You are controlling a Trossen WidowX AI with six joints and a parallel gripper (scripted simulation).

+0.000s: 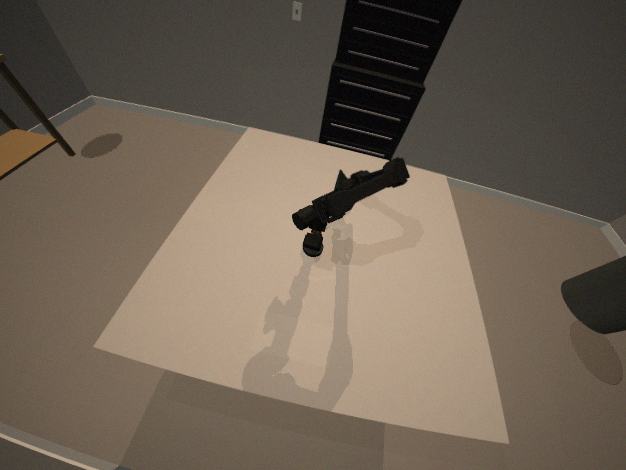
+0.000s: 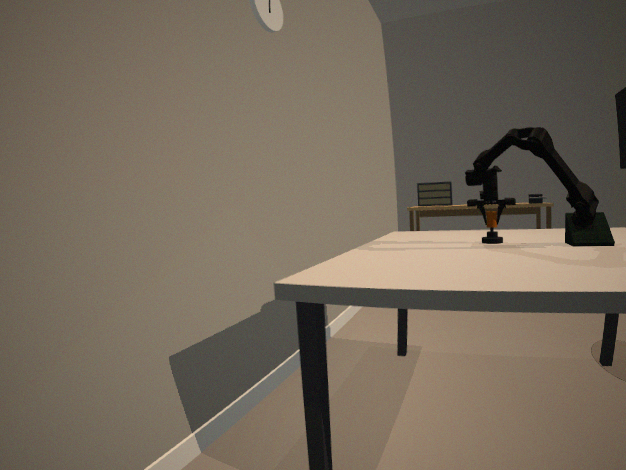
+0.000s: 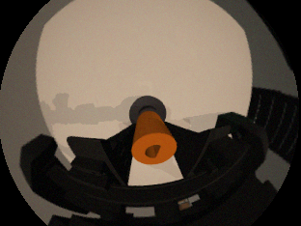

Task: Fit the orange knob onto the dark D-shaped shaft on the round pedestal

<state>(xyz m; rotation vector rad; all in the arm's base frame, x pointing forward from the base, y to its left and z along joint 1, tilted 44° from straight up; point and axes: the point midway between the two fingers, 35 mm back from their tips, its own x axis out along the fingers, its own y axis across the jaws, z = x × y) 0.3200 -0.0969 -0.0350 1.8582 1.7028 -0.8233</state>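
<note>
Right now my gripper tip is 20 mm below the orange knob. Also, from my gripper tip: dark round pedestal 40 mm below.
</note>
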